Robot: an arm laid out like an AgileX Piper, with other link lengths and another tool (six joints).
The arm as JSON. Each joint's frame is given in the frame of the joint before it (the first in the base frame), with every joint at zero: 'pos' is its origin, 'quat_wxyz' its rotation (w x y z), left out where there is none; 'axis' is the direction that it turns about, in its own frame. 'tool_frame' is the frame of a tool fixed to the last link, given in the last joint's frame.
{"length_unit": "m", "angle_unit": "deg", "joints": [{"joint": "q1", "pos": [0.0, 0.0, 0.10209], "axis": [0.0, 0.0, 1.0]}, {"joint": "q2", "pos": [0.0, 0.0, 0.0], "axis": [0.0, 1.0, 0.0]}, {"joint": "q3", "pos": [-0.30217, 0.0, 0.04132], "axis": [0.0, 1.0, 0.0]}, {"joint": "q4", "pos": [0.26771, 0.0, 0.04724], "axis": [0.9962, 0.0, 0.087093]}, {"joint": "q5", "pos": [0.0, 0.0, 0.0], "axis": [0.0, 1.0, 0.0]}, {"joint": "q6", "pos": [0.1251, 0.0, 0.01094], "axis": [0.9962, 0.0, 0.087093]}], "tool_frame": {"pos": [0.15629, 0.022, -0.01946], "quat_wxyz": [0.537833, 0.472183, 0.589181, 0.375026]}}
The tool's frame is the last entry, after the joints.
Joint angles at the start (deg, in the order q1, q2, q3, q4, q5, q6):
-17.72, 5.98, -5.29, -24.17, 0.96, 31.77
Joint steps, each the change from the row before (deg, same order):
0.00, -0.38, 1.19, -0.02, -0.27, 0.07
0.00, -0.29, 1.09, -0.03, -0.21, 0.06
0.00, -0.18, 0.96, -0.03, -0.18, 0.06
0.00, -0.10, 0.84, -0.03, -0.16, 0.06
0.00, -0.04, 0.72, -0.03, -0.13, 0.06
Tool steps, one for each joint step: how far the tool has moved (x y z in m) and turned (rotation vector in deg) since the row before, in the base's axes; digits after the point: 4 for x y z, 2 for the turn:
0.0001, 0.0006, -0.0085, 0.21, 0.52, 0.11
0.0001, 0.0004, -0.0082, 0.21, 0.57, 0.09
0.0001, 0.0004, -0.0076, 0.21, 0.58, 0.07
0.0001, 0.0003, -0.0069, 0.21, 0.56, 0.07
0.0001, 0.0003, -0.0061, 0.20, 0.53, 0.05

